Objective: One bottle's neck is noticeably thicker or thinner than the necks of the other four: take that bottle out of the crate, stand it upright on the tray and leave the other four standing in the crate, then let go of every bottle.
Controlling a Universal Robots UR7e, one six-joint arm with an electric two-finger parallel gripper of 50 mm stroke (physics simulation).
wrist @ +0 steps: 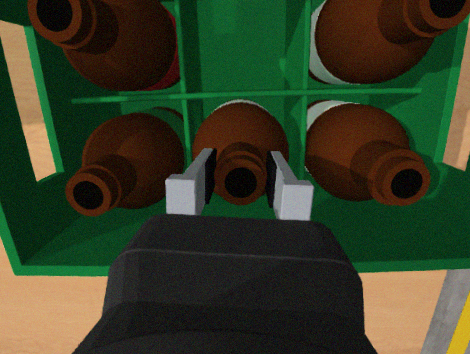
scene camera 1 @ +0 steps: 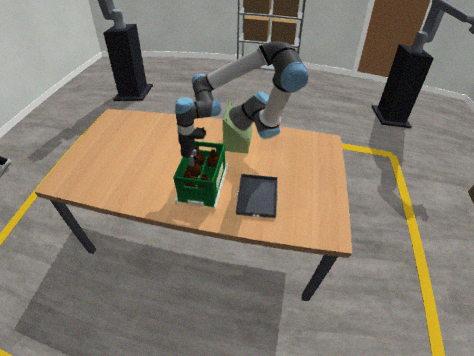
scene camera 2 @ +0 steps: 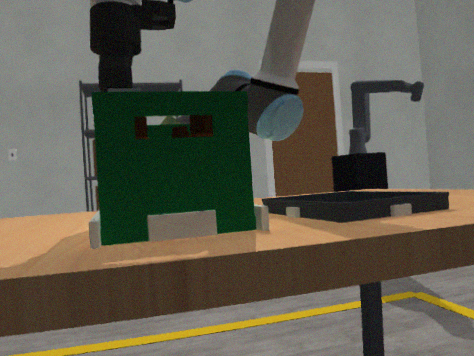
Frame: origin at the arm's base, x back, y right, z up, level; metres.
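Where they show: gripper, fingertip midpoint: (wrist: pixel 240 167) (scene camera 1: pixel 193 163); arm's base, origin of the base link: (scene camera 1: pixel 238 119).
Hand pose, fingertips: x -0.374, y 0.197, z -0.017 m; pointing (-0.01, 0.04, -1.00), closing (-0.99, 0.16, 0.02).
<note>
Each offset is from my fingertips to the top centre of the thing. "spot": to the spot under its first point.
The green crate @[dz +0.035, dx -0.008, dy -0.041 m] (scene camera 1: pixel 196 195) (scene camera 2: pixel 175 170) (wrist: pixel 400 250) stands on the table and holds five brown bottles upright. My gripper (scene camera 1: pixel 192 159) (wrist: pixel 240 167) is shut on the neck of the middle bottle @[dz +0.022, dx +0.000, dy +0.002 m] (wrist: pixel 241 127) of the near row in the wrist view, and that bottle is in its cell. Beside it stand the left near bottle @[dz +0.022, dx +0.085, dy -0.001 m] (wrist: pixel 132 150) and the right near bottle @[dz +0.022, dx -0.088, dy +0.013 m] (wrist: pixel 350 135). The far row has a left bottle @[dz +0.022, dx +0.075, dy -0.091 m] (wrist: pixel 125 40) and a right bottle @[spot: dz -0.016, dx -0.084, dy -0.063 m] (wrist: pixel 370 40), with an empty cell between them. In camera 2 the crate hides my fingertips. The dark tray @[dz -0.115, dx -0.067, dy -0.326 m] (scene camera 1: pixel 257 196) (scene camera 2: pixel 400 206) is empty.
Green dividers @[dz -0.047, dx -0.008, dy -0.041 m] (wrist: pixel 240 94) separate the cells, and the crate's walls rise around the bottles. Pale strips @[spot: dz -0.126, dx -0.155, dy -0.025 m] (scene camera 2: pixel 182 226) line the crate's foot. A light green block (scene camera 1: pixel 236 139) stands behind the crate near the arm's base. The tray has a low rim and lies right of the crate.
</note>
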